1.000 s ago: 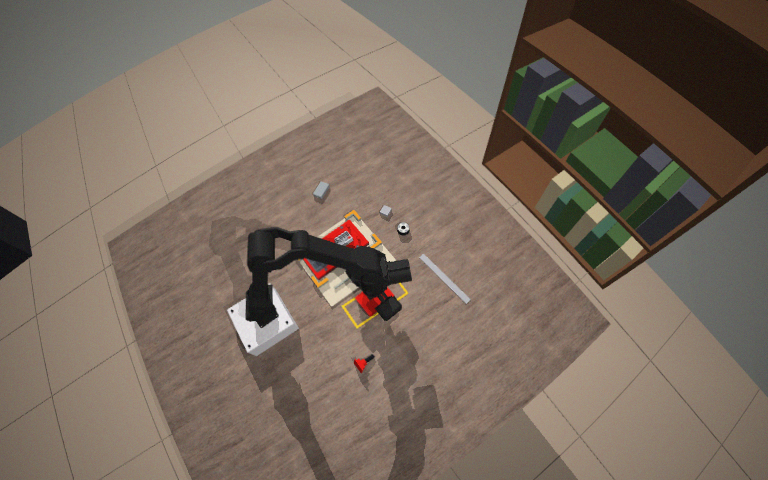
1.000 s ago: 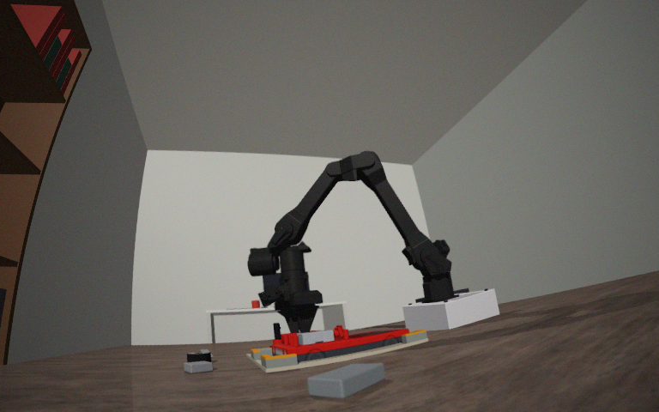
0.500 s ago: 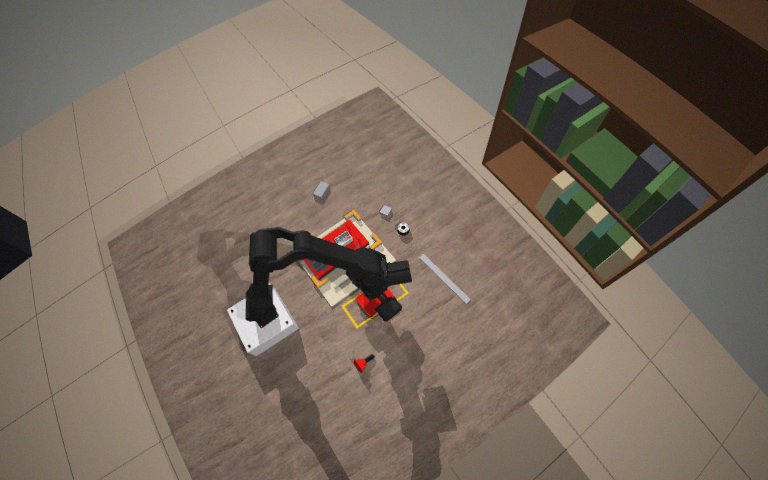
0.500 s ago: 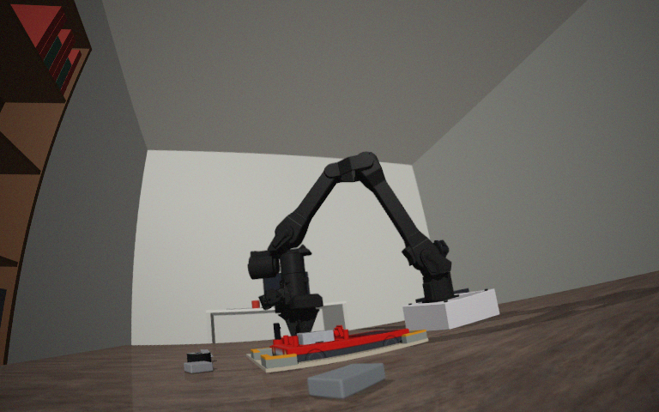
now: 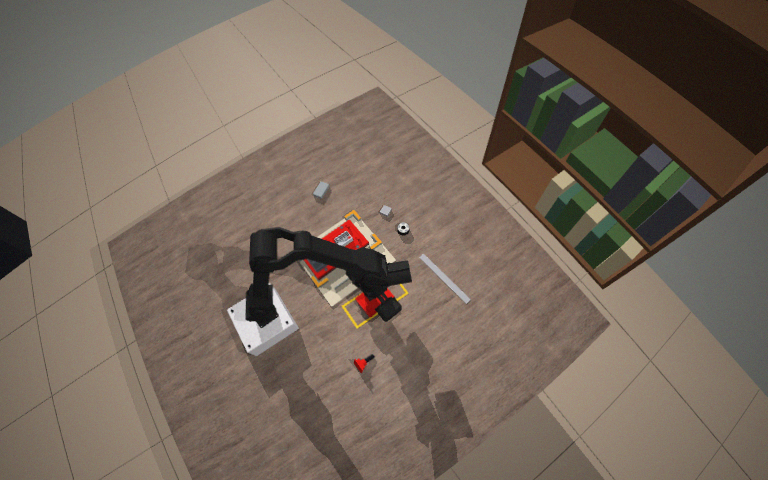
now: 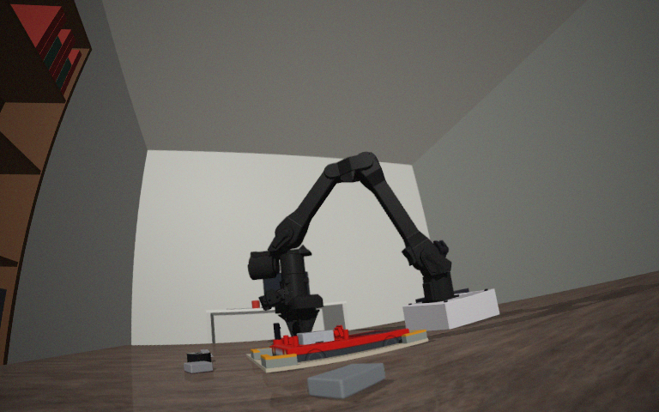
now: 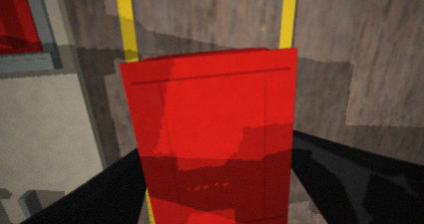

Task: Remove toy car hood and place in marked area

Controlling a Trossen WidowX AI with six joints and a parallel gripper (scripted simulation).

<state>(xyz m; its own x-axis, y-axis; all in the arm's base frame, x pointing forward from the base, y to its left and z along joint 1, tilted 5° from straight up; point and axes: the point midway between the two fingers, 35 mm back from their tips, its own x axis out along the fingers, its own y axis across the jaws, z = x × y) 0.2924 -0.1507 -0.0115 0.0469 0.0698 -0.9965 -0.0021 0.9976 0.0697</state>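
Now: the grey socket 9 cm to the left of my gripper tip, 7 cm ahead of it and 2 cm above it. Round my gripper tip: grey bar: 21 cm ahead, 8 cm to the right, 1 cm below.
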